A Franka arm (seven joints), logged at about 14 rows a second.
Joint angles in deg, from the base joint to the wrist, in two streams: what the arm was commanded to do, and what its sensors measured. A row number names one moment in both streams.
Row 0, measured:
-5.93 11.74 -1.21 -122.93 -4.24 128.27 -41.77
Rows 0 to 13, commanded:
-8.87 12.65 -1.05 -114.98 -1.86 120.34 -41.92
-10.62 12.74 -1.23 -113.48 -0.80 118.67 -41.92
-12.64 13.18 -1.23 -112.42 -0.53 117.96 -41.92
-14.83 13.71 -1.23 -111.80 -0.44 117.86 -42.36
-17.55 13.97 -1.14 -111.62 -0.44 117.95 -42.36
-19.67 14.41 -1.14 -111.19 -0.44 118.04 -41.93
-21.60 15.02 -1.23 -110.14 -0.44 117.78 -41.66
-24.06 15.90 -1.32 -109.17 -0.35 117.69 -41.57
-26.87 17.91 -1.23 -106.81 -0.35 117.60 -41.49
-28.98 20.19 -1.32 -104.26 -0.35 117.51 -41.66
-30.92 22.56 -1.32 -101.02 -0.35 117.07 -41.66
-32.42 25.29 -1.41 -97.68 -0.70 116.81 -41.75
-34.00 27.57 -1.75 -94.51 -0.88 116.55 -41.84
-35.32 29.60 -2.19 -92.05 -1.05 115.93 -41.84
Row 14, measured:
-32.93 23.55 -2.26 -100.50 -1.30 118.91 -41.77
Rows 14 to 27, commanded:
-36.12 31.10 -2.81 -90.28 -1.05 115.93 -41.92
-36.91 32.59 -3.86 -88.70 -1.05 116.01 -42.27
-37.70 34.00 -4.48 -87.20 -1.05 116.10 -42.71
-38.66 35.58 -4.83 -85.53 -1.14 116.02 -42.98
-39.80 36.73 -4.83 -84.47 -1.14 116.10 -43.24
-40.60 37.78 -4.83 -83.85 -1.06 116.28 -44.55
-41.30 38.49 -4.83 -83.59 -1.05 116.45 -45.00
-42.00 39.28 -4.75 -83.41 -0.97 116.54 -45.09
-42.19 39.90 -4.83 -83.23 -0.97 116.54 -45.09
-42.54 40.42 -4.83 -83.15 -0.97 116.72 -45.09
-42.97 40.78 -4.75 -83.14 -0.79 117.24 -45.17
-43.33 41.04 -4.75 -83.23 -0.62 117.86 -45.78
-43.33 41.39 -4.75 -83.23 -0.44 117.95 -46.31
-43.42 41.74 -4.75 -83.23 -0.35 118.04 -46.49
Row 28, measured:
-42.54 40.46 -5.20 -85.15 -1.28 118.41 -44.67
